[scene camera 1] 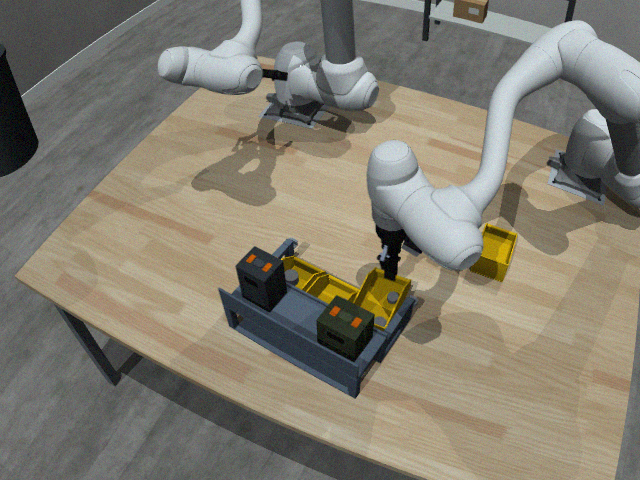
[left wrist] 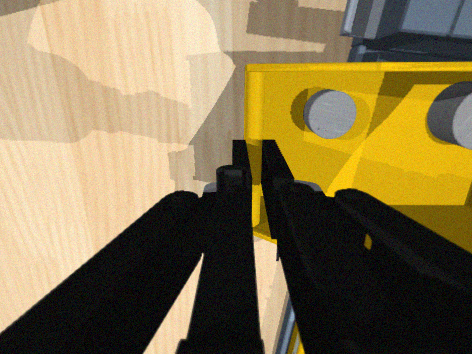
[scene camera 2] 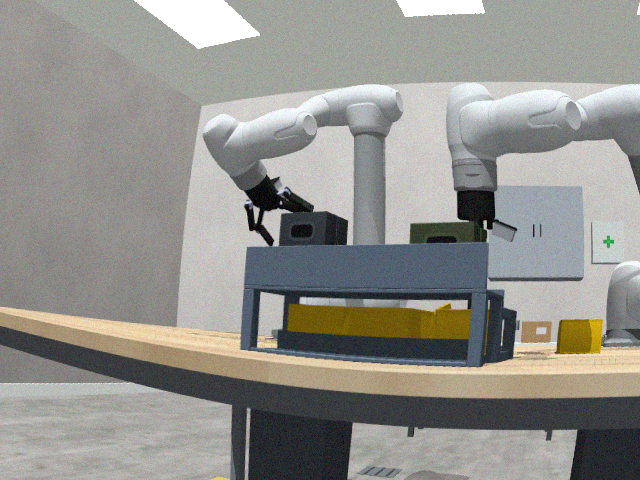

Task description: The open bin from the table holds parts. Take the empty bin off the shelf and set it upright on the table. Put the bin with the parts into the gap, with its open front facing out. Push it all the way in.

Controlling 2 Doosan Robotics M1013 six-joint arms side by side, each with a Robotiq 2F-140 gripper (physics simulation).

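Places are measured from the left arm's base along level axes (x ahead, y left, z up), in centimetres.
Where they show: left gripper, between the fingertips: (scene camera 1: 390, 275) (left wrist: 253, 161); left arm's base, origin of its link: (scene camera 1: 579, 176); right arm's base, origin of its link: (scene camera 1: 297, 106).
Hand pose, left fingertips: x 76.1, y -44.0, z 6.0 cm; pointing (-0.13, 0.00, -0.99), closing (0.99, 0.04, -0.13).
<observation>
Things, the pixels of their centre, and the offset from my left fingertips.
- yellow bin with grey round parts, middle of its body: (left wrist: 393, 158) (scene camera 2: 471, 325) (scene camera 1: 380, 299) dx +8.0, dy +0.7, dz -0.2 cm
- blue-grey shelf, middle of its body: (scene camera 2: 393, 309) (scene camera 1: 320, 302) dx +16.8, dy -11.3, dz +2.1 cm
- bin, middle of its body: (scene camera 2: 578, 336) (scene camera 1: 496, 247) dx -24.4, dy +23.0, dz -2.2 cm
- dark box, middle of its body: (scene camera 2: 312, 253) (scene camera 1: 262, 279) dx +22.2, dy -23.6, dz +10.3 cm
- green box, middle of its body: (scene camera 2: 449, 259) (scene camera 1: 345, 328) dx +24.9, dy -0.7, dz +9.0 cm
The yellow bin with grey round parts (scene camera 1: 370, 295) (scene camera 2: 455, 324) (left wrist: 312, 160) is partly in the gap at the right end of the blue-grey shelf (scene camera 1: 295, 345) (scene camera 2: 361, 266) (left wrist: 430, 15) in scene camera 1. It looks tilted and stands higher than its neighbours. My left gripper (scene camera 1: 391, 274) (left wrist: 253, 161) is shut on its outer end wall, one finger on each side. In scene camera 2 the left fingertips are hidden. The other bin (scene camera 1: 498, 248) (scene camera 2: 578, 336) stands upright on the table, to the right of the shelf, its inside partly hidden. My right gripper (scene camera 2: 292, 226) is open, away from the bins.
Two more yellow bins (scene camera 1: 301, 269) (scene camera 1: 330, 287) sit in the shelf beside the gap. A dark box (scene camera 1: 261, 279) (scene camera 2: 312, 228) and a green box (scene camera 1: 345, 328) (scene camera 2: 442, 232) stand on the shelf's top, the green one close to the left gripper.
</observation>
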